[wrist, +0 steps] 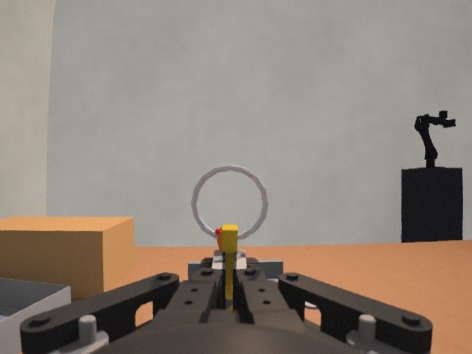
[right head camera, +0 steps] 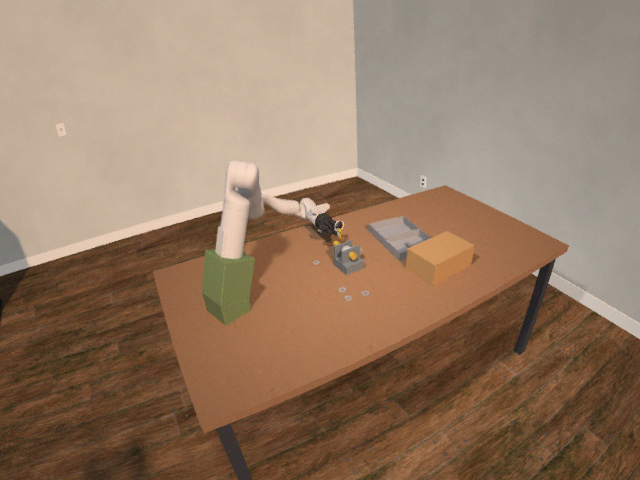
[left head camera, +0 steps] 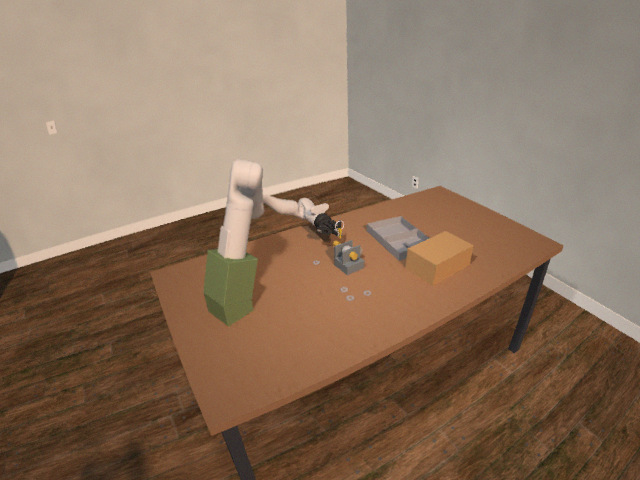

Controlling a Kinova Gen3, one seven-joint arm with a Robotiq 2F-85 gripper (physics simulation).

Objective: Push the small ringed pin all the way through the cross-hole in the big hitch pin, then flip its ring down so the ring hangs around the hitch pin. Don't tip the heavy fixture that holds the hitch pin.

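Seen in the pictures: gripper, between the fingertips: (wrist: 229, 265) (right head camera: 340, 234) (left head camera: 340, 234); arm's base, origin of its link: (right head camera: 230, 254) (left head camera: 232, 254).
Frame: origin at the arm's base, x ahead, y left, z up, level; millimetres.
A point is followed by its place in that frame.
Observation:
My gripper (left head camera: 334, 229) @[z -104, x 499, y 16 mm] (right head camera: 335, 229) @[z -104, x 499, y 16 mm] (wrist: 229, 265) @[z -104, x 499, y 16 mm] is shut on the small ringed pin (left head camera: 340, 233) @[z -101, x 499, y 15 mm] (right head camera: 339, 233) @[z -101, x 497, y 17 mm] (wrist: 229, 238) @[z -86, x 500, y 25 mm], by its yellow part. Its pale ring stands upright above the fingertips in the wrist view. The grey fixture (left head camera: 349, 266) @[z -188, x 449, y -104 mm] (right head camera: 348, 266) @[z -187, x 449, y -103 mm] (wrist: 274, 264) @[z -132, x 447, y -68 mm] stands upright on the table and holds the big hitch pin (left head camera: 353, 255) @[z -148, x 476, y -97 mm] (right head camera: 352, 255) @[z -148, x 475, y -96 mm], whose yellow ends show. The gripper hangs above the hitch pin's far end, at the back of the fixture. The small pin is apart from the hitch pin. The fingers mostly hide the fixture in the wrist view; the cross-hole cannot be made out.
A grey compartment tray (left head camera: 381, 244) @[z -220, x 715, y -23 mm] (right head camera: 382, 243) @[z -218, x 718, y -19 mm] lies right of the fixture. An orange box (left head camera: 439, 257) @[z -125, x 706, y -361 mm] (right head camera: 439, 257) @[z -125, x 709, y -361 mm] (wrist: 55, 252) @[z -157, x 730, y -232 mm] stands beside it. Several small washers lie in front and left of the fixture. A black pedestal (wrist: 431, 205) with a dark arm stands beyond the table.

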